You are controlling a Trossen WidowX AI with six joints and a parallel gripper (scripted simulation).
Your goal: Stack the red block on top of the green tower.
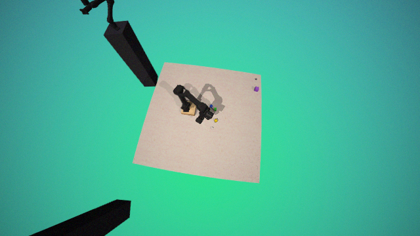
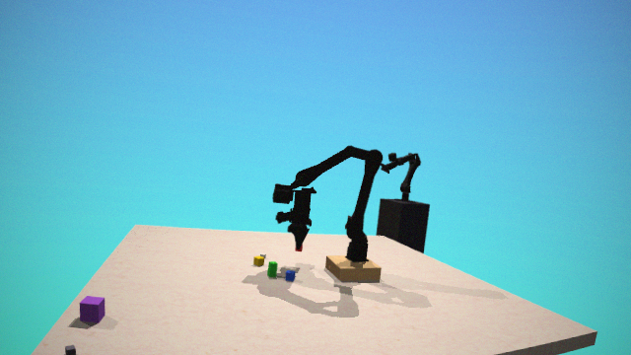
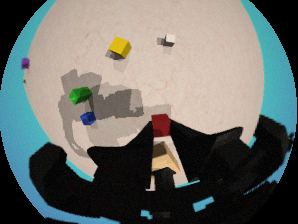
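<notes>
Right now my gripper tip is 150 mm to the right of the blue block, 90 mm short of it and 50 mm above it. From my gripper tip the other things lie so: red block (right at my gripper tip); then small white block (100 mm to the right, 100 mm ahead, 50 mm below); then yellow block (140 mm ahead, 50 mm below, 20 mm to the right).
</notes>
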